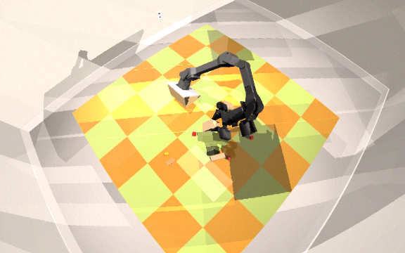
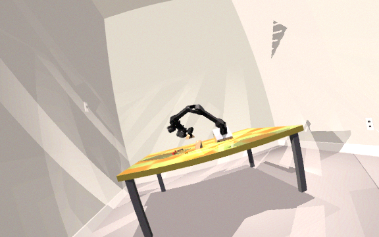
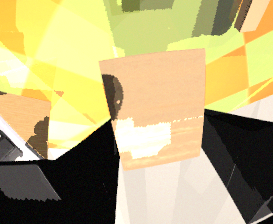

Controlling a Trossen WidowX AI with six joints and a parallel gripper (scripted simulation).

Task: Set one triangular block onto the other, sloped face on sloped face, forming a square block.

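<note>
The tan triangular block is 10 mm above my gripper tip. From my gripper tip the other things lie so: flat tan piece 260 mm to the right, 100 mm below, 50 mm behind.
</note>
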